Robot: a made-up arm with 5 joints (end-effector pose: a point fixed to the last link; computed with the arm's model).
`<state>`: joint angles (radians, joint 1 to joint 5).
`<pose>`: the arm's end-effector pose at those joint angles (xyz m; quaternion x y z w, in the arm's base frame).
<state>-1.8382 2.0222 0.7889 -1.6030 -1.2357</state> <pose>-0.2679 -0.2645 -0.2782 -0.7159 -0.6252 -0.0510 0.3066</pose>
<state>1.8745 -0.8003 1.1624 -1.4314 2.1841</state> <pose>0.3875 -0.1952 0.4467 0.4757 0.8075 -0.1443 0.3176</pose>
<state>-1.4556 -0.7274 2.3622 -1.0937 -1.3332</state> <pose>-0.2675 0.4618 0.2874 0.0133 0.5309 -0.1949 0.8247</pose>
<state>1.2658 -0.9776 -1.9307 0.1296 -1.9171</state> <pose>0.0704 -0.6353 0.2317 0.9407 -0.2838 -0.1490 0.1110</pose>
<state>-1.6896 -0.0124 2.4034 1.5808 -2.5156</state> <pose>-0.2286 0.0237 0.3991 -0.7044 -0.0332 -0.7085 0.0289</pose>
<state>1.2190 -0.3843 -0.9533 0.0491 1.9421</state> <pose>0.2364 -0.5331 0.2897 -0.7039 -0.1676 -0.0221 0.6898</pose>
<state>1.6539 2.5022 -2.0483 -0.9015 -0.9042</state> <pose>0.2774 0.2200 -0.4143 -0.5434 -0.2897 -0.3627 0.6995</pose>
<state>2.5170 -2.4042 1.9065 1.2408 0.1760</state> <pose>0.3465 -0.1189 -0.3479 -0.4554 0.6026 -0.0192 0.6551</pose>
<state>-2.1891 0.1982 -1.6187 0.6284 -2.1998</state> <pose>-0.1395 0.1805 0.5056 -0.3695 -0.7181 -0.5797 0.1083</pose>
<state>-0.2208 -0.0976 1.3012 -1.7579 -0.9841</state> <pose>-0.2026 -0.1572 0.4435 -0.0965 0.7041 -0.0350 0.7026</pose>
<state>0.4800 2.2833 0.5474 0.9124 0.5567</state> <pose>0.1998 -0.1966 -0.3848 -0.0863 0.5842 0.3438 0.7301</pose>
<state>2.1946 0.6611 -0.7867 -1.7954 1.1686</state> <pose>0.2224 0.2670 0.4662 0.8042 -0.4128 -0.4273 0.0173</pose>
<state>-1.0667 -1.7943 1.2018 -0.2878 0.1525</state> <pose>-0.4649 0.2628 -0.0955 -0.7555 -0.2325 -0.0778 0.6076</pose>
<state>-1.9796 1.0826 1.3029 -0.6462 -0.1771</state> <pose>-0.3633 -0.1251 0.1633 0.6443 0.2120 -0.1258 0.7240</pose>
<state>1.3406 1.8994 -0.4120 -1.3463 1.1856</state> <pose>0.4611 0.2871 -0.0573 0.5859 -0.7104 -0.2545 0.2954</pose>
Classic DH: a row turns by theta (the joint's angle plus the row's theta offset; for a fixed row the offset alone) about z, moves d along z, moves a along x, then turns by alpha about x. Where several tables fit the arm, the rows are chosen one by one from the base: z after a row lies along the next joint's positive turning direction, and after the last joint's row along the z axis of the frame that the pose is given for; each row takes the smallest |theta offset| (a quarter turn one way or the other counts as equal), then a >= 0, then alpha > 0; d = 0 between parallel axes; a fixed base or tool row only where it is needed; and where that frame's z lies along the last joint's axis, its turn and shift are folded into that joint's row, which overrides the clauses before.
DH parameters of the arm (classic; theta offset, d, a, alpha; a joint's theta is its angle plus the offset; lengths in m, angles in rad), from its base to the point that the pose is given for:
joint 1: 0 -0.037 -0.096 -1.5708
joint 2: 0 -0.259 -0.015 1.5708
joint 3: 0 0.461 0.049 1.5708
joint 4: -1.5708 0.1 0.003 1.5708
joint 5: -1.5708 0.025 0.073 1.5708
tool (fixed): -1.5708 -0.097 0 0

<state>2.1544 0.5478 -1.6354 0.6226 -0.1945</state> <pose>0.2386 0.2482 0.3012 -0.0842 -0.3348 0.3478 0.8717</pose>
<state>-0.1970 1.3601 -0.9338 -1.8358 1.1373</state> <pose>0.3025 -0.3784 0.2383 0.1991 0.9729 0.1079 0.0475</pose>
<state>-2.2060 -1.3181 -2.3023 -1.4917 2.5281</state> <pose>0.2305 0.6084 -0.1372 0.0860 0.1723 -0.8811 0.4319</pose>
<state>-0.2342 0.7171 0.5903 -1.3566 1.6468</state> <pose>0.1630 -0.4912 0.2664 -0.3747 0.4038 0.7555 0.3546</pose>
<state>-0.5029 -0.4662 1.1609 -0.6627 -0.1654</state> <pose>-0.3932 -0.1099 0.3214 -0.1867 0.1719 0.2283 0.9399</pose>
